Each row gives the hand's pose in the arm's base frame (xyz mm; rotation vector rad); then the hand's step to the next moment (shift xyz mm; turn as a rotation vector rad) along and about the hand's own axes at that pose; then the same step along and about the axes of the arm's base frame.
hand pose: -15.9 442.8 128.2 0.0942 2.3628 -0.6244
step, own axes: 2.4 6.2 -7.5 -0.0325 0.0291 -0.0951
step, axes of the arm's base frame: -4.9 8.7 0.8 -0.0257 0.0727 0.0708
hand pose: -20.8 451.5 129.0 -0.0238 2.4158 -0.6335
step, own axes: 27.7 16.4 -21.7 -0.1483 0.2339 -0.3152
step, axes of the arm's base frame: -32.6 19.3 -8.5 -0.0341 0.3692 0.1964
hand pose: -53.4 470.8 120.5 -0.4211 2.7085 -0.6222
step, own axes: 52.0 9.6 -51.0 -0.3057 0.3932 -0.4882
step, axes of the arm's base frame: -68.2 8.6 26.0 0.0093 0.6253 0.3088
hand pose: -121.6 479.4 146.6 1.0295 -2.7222 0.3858
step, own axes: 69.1 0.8 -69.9 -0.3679 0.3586 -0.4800
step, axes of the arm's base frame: -44.5 -20.2 85.3 0.0774 0.6361 0.2894
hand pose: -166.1 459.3 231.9 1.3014 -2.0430 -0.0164
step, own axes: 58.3 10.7 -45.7 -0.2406 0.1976 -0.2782
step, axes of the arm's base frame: 2.9 -25.5 70.3 0.0597 0.3854 0.1490
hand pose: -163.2 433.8 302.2 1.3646 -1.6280 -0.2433
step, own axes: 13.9 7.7 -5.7 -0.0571 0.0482 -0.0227
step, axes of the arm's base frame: 0.5 -6.7 15.5 -0.0193 0.0744 0.0138
